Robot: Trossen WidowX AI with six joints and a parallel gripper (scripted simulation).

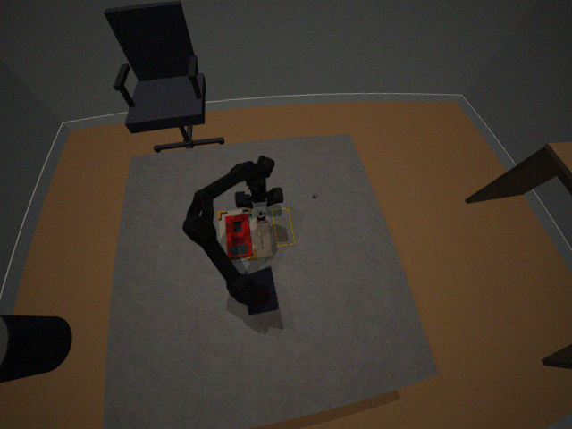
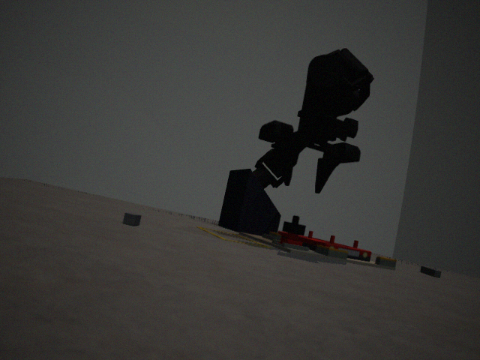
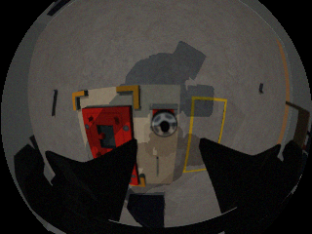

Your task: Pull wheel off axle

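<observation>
Right now the wheel is 70 mm below my gripper tip.
</observation>
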